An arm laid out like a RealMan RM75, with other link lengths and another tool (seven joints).
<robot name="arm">
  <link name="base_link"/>
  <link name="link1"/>
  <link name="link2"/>
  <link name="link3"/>
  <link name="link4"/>
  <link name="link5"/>
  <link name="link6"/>
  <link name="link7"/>
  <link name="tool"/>
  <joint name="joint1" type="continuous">
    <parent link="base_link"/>
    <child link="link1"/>
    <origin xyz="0 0 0.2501"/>
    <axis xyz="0 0 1"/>
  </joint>
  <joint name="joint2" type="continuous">
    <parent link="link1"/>
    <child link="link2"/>
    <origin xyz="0 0 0" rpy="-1.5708 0 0"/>
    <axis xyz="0 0 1"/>
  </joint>
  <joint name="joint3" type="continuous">
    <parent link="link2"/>
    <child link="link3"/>
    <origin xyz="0 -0.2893 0" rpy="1.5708 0 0"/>
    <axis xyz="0 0 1"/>
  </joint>
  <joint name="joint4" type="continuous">
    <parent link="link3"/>
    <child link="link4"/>
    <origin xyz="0 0 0" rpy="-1.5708 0 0"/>
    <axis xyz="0 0 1"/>
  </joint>
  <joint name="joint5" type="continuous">
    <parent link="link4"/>
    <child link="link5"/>
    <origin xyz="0 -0.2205 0" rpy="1.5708 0 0"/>
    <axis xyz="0 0 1"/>
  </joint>
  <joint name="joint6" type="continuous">
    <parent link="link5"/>
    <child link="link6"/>
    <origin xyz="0 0 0" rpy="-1.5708 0 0"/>
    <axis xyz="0 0 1"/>
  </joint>
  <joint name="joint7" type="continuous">
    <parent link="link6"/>
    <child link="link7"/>
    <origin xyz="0 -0.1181 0" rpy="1.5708 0 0"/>
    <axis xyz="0 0 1"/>
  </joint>
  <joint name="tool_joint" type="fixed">
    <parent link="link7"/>
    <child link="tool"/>
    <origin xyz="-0.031 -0.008 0.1" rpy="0.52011 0 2.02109"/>
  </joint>
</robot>
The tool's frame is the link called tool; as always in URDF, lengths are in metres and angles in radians. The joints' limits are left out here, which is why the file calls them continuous.
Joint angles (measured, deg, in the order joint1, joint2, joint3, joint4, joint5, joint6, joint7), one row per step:
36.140, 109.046, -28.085, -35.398, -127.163, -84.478, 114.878
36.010, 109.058, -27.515, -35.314, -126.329, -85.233, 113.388
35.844, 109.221, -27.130, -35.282, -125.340, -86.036, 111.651
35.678, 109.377, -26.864, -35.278, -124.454, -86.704, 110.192
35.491, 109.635, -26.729, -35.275, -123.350, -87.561, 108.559
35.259, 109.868, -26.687, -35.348, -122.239, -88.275, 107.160
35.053, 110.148, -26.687, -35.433, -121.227, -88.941, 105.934
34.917, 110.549, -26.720, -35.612, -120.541, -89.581, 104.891
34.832, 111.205, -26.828, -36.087, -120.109, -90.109, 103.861
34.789, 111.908, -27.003, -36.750, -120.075, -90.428, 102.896
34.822, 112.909, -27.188, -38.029, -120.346, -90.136, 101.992
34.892, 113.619, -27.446, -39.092, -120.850, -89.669, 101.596
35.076, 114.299, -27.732, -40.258, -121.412, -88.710, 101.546
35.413, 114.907, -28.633, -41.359, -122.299, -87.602, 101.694
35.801, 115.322, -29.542, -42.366, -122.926, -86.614, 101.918
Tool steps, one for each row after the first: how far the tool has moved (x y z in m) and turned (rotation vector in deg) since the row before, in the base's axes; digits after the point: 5 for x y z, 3 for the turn. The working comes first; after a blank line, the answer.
Tool pose at each row, in the base's axes (x y z in m, rotation vector in deg; the steps are taken from these numbers as rounded here):
0.30952, 0.46566, 0.03378, 8.118, -171.908, -0.312
0.30601, 0.46454, 0.03577, 10.277, -171.170, -1.045
0.30152, 0.46284, 0.03645, 12.887, -170.373, -1.673
0.29775, 0.46127, 0.03702, 15.088, -169.673, -2.258
0.29265, 0.45898, 0.03666, 17.699, -168.722, -2.705
0.28835, 0.45695, 0.03689, 19.949, -167.850, -3.305
0.28416, 0.45489, 0.03656, 21.960, -166.980, -3.790
0.27996, 0.45263, 0.03479, 23.780, -166.236, -3.907
0.27516, 0.45039, 0.03134, 25.730, -165.693, -3.854
0.27119, 0.44845, 0.02726, 27.596, -165.609, -3.627
0.26733, 0.44846, 0.02292, 29.501, -166.176, -3.940
0.26543, 0.44915, 0.01952, 30.578, -167.007, -4.000
0.26400, 0.45197, 0.01713, 31.188, -168.155, -4.492
0.26213, 0.45490, 0.01249, 31.974, -169.739, -4.001
0.25947, 0.45843, 0.00970, 32.899, -171.112, -3.732

-0.00351, -0.00112, 0.00199, 0.559, 0.644, 1.424
-0.00449, -0.00170, 0.00068, 0.516, 0.636, 1.741
-0.00377, -0.00157, 0.00057, 0.475, 0.534, 1.475
-0.00510, -0.00229, -0.00036, 0.397, 0.704, 1.783
-0.00430, -0.00203, 0.00023, 0.488, 0.637, 1.537
-0.00419, -0.00206, -0.00033, 0.399, 0.628, 1.394
-0.00420, -0.00226, -0.00177, 0.155, 0.483, 1.285
-0.00480, -0.00224, -0.00345, 0.079, 0.233, 1.365
-0.00397, -0.00194, -0.00408, 0.015, -0.237, 1.264
-0.00386, 0.00001, -0.00434, 0.470, -0.848, 1.159
-0.00190, 0.00069, -0.00340, 0.262, -0.993, 0.586
-0.00143, 0.00282, -0.00239, 0.552, -1.176, 0.205
-0.00187, 0.00293, -0.00464, -0.013, -1.729, 0.302
-0.00266, 0.00353, -0.00279, 0.113, -1.531, 0.407

